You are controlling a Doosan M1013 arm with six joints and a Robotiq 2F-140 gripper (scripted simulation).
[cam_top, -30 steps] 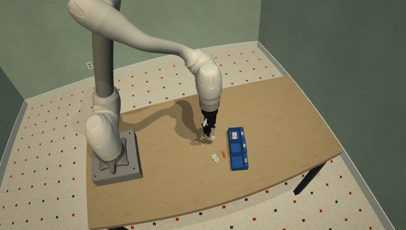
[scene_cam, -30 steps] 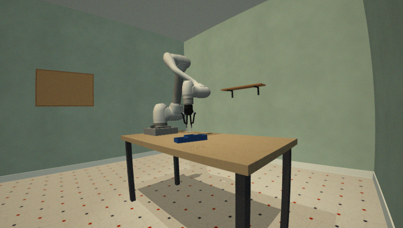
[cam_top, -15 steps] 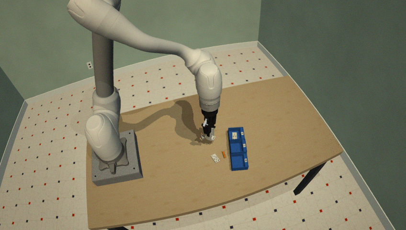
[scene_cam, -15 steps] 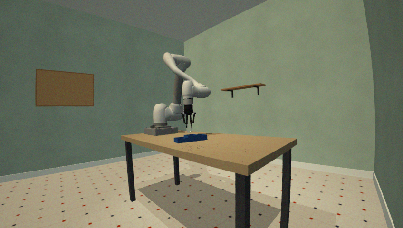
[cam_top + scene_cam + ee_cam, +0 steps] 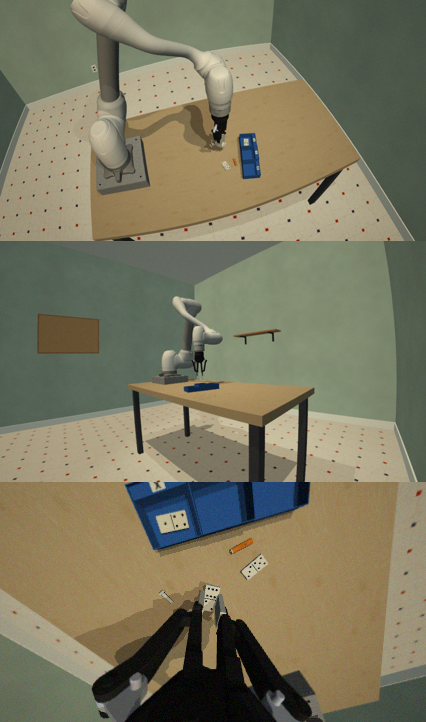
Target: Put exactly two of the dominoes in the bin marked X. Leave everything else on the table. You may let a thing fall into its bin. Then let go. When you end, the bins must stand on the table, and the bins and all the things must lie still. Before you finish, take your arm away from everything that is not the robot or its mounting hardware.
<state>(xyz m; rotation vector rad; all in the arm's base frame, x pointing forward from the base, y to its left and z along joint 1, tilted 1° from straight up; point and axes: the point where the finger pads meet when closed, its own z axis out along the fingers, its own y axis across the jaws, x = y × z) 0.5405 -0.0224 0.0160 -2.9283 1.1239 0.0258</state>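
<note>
Right now my hand is 14 cm short of the white domino, 1 cm to the left of it and 8 cm above it. Also, from my hand: grey screw: 4 cm ahead, 10 cm to the left, 8 cm below; then blue bin: 13 cm ahead, 9 cm to the right, 7 cm below; then orange stick: 5 cm ahead, 10 cm to the right, 8 cm below.
</note>
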